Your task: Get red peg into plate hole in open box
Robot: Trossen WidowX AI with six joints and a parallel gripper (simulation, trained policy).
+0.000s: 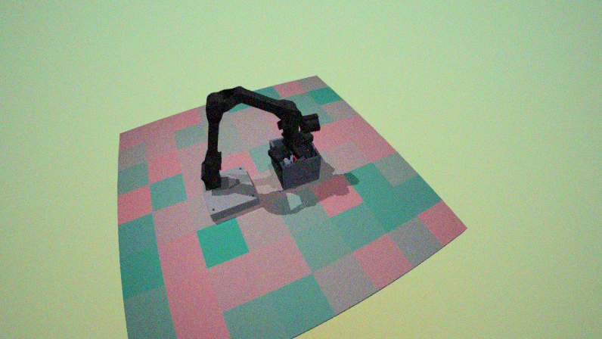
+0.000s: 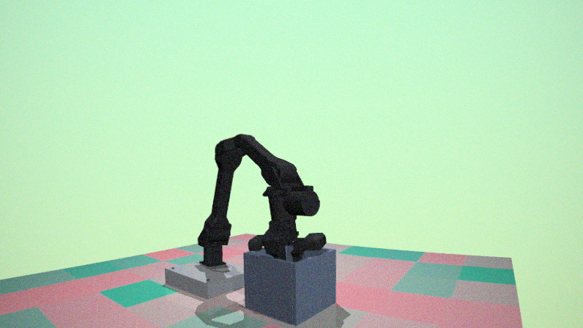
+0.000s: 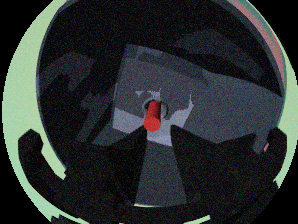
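My gripper tip is 10 mm short of the red peg, 10 mm to the left of it and 30 mm above it.
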